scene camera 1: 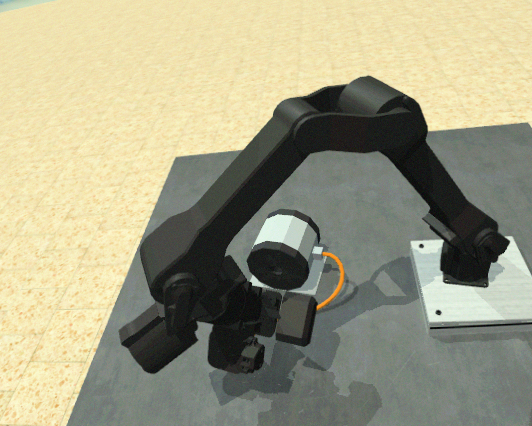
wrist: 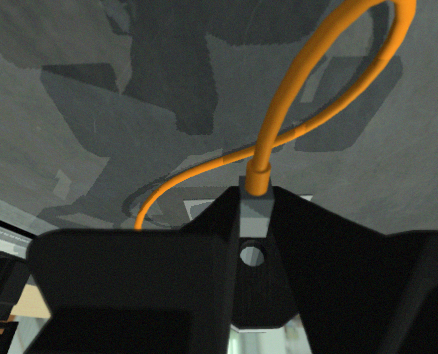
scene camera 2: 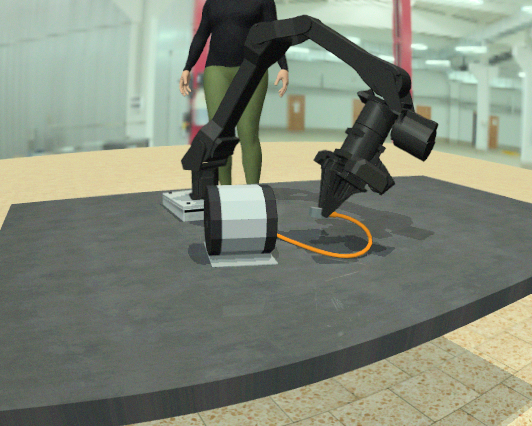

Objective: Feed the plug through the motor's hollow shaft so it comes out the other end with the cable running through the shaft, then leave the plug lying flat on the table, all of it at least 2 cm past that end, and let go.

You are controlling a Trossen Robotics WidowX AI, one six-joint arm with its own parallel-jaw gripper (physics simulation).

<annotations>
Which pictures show the gripper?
Scene camera 1, the wrist view and scene camera 2: all of them.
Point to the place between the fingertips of the gripper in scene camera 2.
At 321,215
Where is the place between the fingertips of the gripper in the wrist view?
253,195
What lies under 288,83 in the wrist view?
An orange cable.
</annotations>
